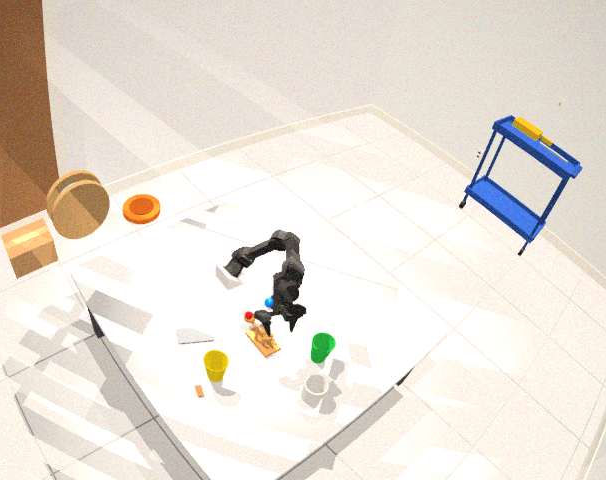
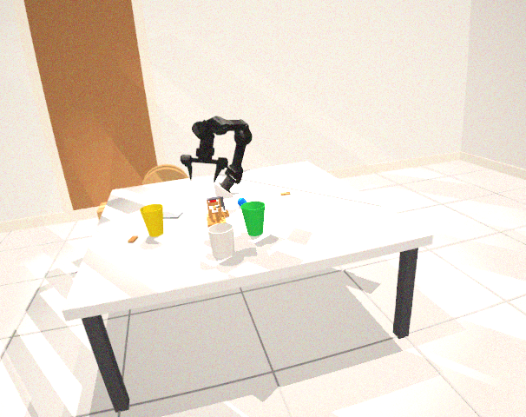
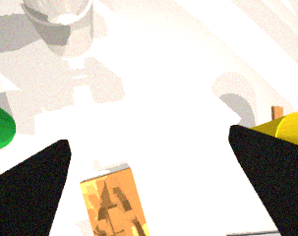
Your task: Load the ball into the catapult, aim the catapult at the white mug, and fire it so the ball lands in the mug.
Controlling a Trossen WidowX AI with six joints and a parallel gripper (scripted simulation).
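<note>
My gripper tip is now 22 cm past the red ball, 16 cm above it and 5 cm to the right of it. Also, from my gripper tip: green cup 19 cm below, 18 cm to the left, 8 cm ahead; then white mug 20 cm ahead, 19 cm below, 3 cm to the left; then wooden catapult 17 cm below, 15 cm behind, 7 cm to the left.
</note>
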